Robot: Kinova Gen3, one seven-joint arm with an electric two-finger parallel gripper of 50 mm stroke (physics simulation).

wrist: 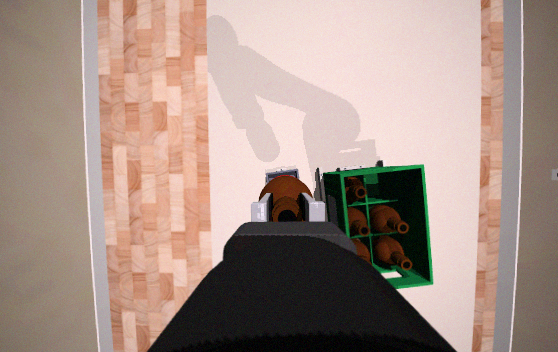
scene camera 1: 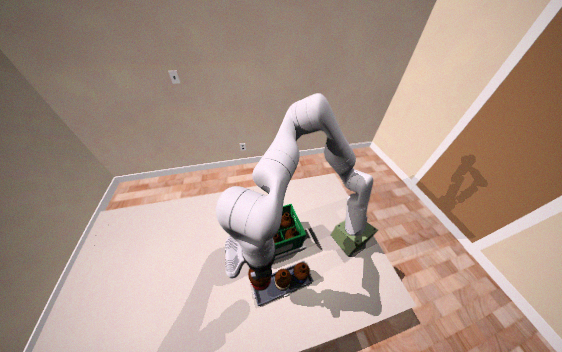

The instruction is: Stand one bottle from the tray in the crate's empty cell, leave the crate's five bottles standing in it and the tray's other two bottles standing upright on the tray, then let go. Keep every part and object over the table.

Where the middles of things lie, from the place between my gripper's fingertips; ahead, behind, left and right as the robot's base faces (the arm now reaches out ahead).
Right now my hand is 4 cm above the brown bottle [wrist: 285, 188] and 1 cm past it.
